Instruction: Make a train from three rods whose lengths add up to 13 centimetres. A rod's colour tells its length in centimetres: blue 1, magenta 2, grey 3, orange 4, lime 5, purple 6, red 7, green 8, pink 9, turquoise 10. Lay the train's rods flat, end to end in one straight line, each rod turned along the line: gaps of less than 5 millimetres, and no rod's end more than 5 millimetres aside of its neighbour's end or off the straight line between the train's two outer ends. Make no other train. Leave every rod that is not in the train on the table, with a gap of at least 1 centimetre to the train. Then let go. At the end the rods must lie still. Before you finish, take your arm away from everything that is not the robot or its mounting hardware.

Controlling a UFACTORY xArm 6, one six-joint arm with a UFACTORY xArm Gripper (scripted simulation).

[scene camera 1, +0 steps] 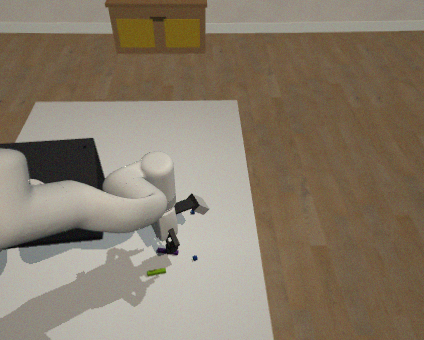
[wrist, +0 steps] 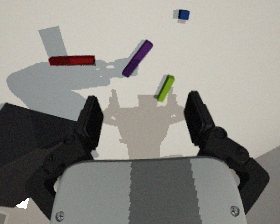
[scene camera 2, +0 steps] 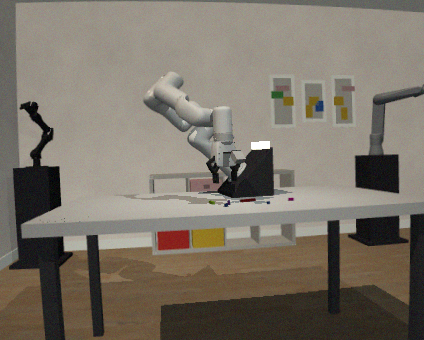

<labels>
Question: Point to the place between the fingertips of my gripper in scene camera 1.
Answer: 164, 238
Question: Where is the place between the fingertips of my gripper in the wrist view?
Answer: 142, 103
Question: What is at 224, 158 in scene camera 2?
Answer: My gripper.
</labels>
